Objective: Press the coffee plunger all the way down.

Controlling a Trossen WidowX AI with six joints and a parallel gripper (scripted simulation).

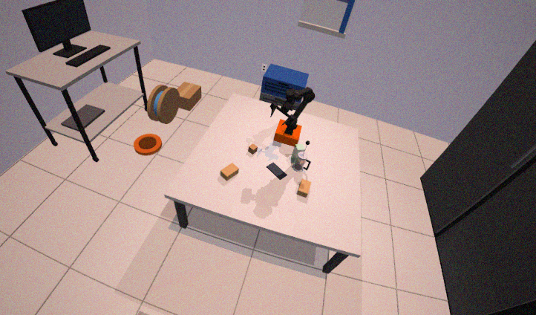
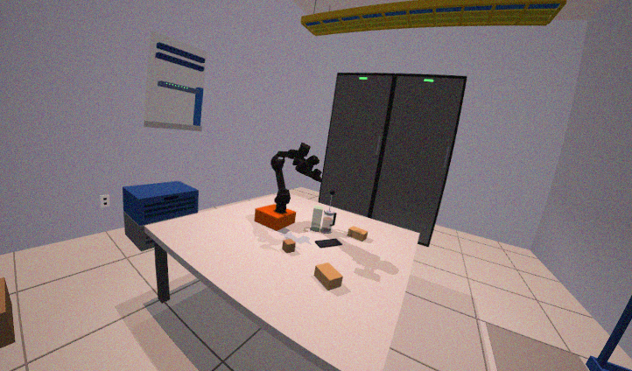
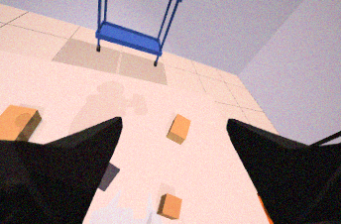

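My gripper tip is 2 cm past the glass coffee press, 26 cm to the right of it and 25 cm above it. The rest, counted from my gripper tip: black flat slab (8 cm ahead, 10 cm to the left, 38 cm below); pale green block (9 cm behind, 21 cm to the left, 30 cm below); small brown cube (4 cm behind, 13 cm to the right, 35 cm below).
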